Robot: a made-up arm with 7 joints.
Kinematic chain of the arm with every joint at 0, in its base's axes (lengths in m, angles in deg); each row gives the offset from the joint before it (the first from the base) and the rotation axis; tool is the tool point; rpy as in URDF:
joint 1: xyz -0.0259 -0.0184 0.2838 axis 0 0.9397 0.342
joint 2: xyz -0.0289 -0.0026 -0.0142 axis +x
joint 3: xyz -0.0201 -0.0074 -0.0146 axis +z
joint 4: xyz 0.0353 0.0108 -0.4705 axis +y
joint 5: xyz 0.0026 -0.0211 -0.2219 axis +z
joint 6: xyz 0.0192 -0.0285 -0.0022 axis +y
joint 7: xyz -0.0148 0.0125 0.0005 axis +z
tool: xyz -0.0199 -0.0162 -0.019 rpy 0 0 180
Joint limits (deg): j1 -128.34..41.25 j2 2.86..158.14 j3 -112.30..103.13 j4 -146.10..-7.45 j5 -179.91..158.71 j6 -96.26..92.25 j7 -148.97..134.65
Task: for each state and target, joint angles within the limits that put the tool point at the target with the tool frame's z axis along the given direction. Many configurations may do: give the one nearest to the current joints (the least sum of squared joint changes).
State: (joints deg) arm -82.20 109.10 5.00 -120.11 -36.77 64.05 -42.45
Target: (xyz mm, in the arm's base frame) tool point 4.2 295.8 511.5 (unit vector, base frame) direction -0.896 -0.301 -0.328
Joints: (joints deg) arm -43.76 142.52 -36.93 -133.08 1.04 47.65 -43.89
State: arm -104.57 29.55 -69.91 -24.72 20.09 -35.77 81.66
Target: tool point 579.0 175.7 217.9 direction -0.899 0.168 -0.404
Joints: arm -61.51 49.34 -24.20 -55.63 36.42 -5.57 85.92
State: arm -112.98 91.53 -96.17 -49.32 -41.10 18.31 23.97
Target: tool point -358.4 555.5 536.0 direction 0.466 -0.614 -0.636
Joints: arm -72.21 146.58 -78.30 -21.38 -36.73 21.35 20.57
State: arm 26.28 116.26 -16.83 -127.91 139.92 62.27 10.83
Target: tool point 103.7 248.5 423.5 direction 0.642 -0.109 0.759
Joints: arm 24.27 135.99 -13.07 -133.50 119.52 71.57 11.34
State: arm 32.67 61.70 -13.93 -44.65 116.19 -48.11 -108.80
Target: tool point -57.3 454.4 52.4 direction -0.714 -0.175 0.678
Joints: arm 37.87 85.76 -22.55 -95.88 107.76 -15.87 -109.30
